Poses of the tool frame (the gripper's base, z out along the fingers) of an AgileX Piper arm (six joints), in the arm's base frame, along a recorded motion.
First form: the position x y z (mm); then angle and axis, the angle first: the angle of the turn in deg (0 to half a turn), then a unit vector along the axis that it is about.
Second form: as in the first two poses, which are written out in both.
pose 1, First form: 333.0 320.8 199.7 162.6 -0.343 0.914 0.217
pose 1, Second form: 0.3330 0.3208 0.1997 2.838 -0.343 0.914 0.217
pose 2, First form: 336.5 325.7 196.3 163.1 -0.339 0.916 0.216
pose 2, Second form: 0.3365 0.3257 0.1963 2.847 -0.339 0.916 0.216
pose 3, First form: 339.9 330.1 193.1 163.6 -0.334 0.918 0.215
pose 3, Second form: 0.3399 0.3301 0.1931 2.855 -0.334 0.918 0.215
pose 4, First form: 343.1 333.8 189.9 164.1 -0.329 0.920 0.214
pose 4, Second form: 0.3431 0.3338 0.1899 2.864 -0.329 0.920 0.214
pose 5, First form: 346.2 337.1 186.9 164.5 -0.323 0.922 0.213
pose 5, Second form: 0.3462 0.3371 0.1869 2.871 -0.323 0.922 0.213
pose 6, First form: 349.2 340.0 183.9 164.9 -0.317 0.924 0.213
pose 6, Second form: 0.3492 0.3400 0.1839 2.878 -0.317 0.924 0.213
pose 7, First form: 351.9 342.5 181.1 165.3 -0.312 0.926 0.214
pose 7, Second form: 0.3519 0.3425 0.1811 2.885 -0.312 0.926 0.214
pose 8, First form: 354.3 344.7 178.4 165.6 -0.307 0.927 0.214
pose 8, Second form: 0.3543 0.3447 0.1784 2.890 -0.307 0.927 0.214
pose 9, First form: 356.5 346.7 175.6 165.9 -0.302 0.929 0.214
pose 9, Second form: 0.3565 0.3467 0.1756 2.896 -0.302 0.929 0.214
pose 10, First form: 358.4 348.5 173.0 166.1 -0.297 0.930 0.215
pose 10, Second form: 0.3584 0.3485 0.1730 2.899 -0.297 0.930 0.215
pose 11, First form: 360.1 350.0 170.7 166.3 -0.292 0.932 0.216
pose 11, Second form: 0.3601 0.3500 0.1707 2.902 -0.292 0.932 0.216
